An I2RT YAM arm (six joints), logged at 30 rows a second.
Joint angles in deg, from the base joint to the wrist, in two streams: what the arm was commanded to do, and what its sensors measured. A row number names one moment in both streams.
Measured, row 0:
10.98, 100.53, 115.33, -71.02, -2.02, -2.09
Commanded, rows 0 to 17:
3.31, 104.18, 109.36, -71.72, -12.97, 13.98
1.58, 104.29, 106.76, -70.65, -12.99, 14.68
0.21, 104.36, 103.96, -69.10, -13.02, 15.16
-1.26, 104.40, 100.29, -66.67, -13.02, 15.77
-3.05, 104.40, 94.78, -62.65, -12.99, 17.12
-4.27, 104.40, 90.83, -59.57, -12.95, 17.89
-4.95, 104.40, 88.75, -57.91, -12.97, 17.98
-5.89, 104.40, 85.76, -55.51, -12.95, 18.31
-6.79, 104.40, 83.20, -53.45, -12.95, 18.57
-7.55, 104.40, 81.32, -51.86, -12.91, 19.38
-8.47, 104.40, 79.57, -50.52, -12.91, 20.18
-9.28, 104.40, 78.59, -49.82, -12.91, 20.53
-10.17, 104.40, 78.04, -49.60, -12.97, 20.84
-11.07, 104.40, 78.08, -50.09, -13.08, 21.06
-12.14, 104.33, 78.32, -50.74, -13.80, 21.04
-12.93, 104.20, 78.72, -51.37, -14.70, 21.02
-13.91, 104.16, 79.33, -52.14, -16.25, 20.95
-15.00, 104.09, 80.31, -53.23, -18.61, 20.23
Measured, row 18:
-12.53, 105.38, 77.93, -52.31, -13.56, 19.92
